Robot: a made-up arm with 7 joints.
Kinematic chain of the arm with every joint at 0, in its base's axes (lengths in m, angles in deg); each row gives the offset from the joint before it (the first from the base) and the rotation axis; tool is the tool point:
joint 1: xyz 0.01 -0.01 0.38 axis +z
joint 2: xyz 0 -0.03 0.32 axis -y
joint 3: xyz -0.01 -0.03 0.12 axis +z
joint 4: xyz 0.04 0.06 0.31 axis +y
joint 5: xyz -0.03 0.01 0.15 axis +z
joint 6: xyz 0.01 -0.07 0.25 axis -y
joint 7: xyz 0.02 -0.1 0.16 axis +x
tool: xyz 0 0 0.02
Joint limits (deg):
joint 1: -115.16..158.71
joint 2: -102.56..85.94
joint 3: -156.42..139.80
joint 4: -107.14..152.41
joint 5: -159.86..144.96
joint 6: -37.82..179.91
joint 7: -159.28..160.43
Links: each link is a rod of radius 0.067 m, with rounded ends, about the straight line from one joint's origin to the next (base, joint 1, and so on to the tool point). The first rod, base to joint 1, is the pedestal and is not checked.
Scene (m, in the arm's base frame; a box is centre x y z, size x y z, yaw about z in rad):
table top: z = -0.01
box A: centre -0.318 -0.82 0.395 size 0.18 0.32 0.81 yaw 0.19
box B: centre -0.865 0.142 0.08 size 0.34 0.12 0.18 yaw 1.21
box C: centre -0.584 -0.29 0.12 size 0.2 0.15 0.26 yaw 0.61
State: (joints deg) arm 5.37 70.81 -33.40 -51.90 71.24 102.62 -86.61
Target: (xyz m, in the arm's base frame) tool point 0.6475 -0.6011 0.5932
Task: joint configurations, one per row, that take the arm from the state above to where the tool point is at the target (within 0.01 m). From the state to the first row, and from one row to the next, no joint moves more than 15 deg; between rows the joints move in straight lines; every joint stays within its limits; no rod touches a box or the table.
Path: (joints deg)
1: 19.59 66.55 -31.95 -49.63 70.60 104.81 -87.82
2: 33.81 62.29 -30.49 -47.37 69.95 107.01 -89.03
3: 48.04 58.03 -29.04 -45.10 69.31 109.20 -90.24
4: 62.26 53.77 -27.59 -42.83 68.67 111.39 -91.45
5: 76.48 49.51 -26.13 -40.57 68.02 113.59 -92.66
6: 90.70 45.25 -24.68 -38.30 67.38 115.78 -93.87
7: 104.93 40.99 -23.23 -36.03 66.74 117.98 -95.08
8: 110.49 52.23 -20.36 -34.54 67.24 108.45 -91.98
9: 116.05 63.47 -17.48 -33.05 67.74 98.92 -88.87
10: 121.61 74.70 -14.61 -31.55 68.24 89.39 -85.77
11: 127.17 85.94 -11.73 -30.06 68.74 79.86 -82.66

